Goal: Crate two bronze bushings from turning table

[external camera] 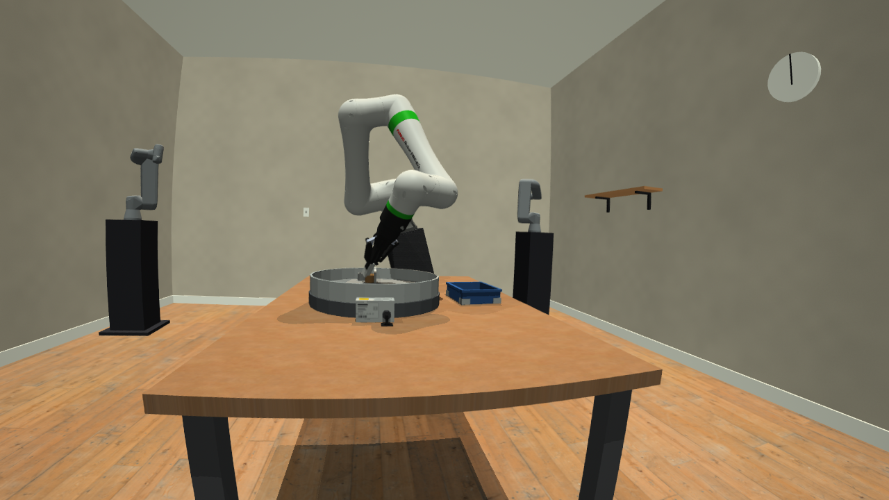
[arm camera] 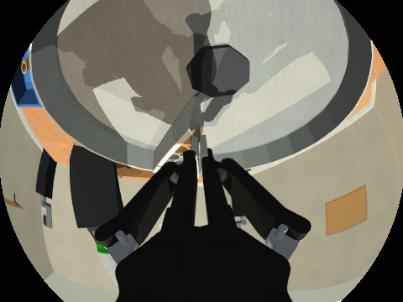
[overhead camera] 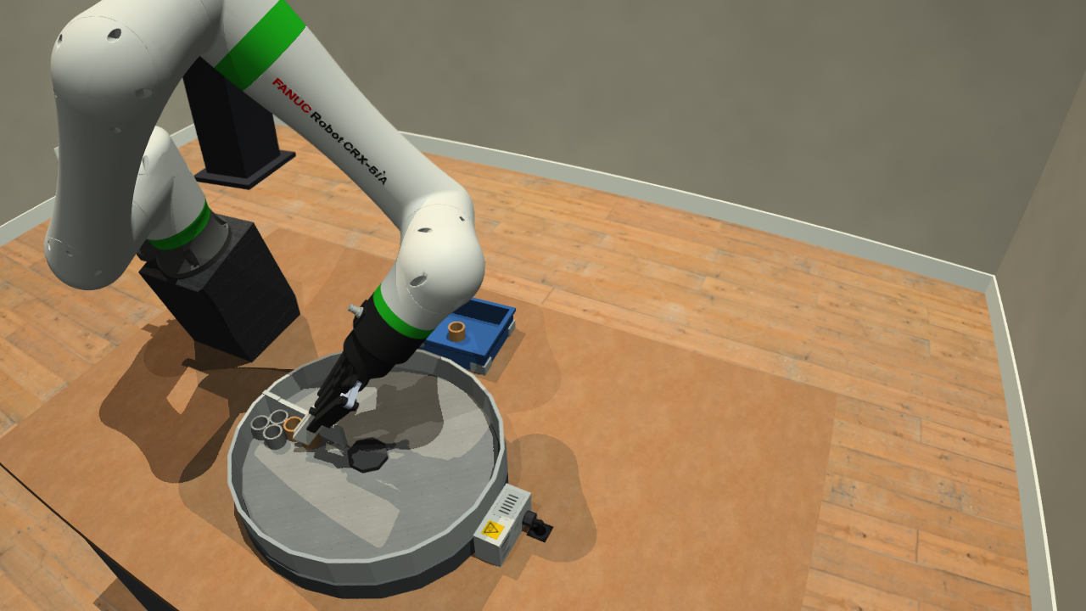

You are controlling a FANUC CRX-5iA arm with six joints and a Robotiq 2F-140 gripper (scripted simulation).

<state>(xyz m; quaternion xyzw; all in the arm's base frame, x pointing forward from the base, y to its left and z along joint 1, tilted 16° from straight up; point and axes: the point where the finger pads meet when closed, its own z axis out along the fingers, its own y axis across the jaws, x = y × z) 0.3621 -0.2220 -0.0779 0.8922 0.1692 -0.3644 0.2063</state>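
The blue crate is 8 cm ahead of my hand, 37 cm to the left of it and 8 cm below it. Round my hand: grey turning table: 8 cm ahead, 1 cm to the left, 5 cm below.
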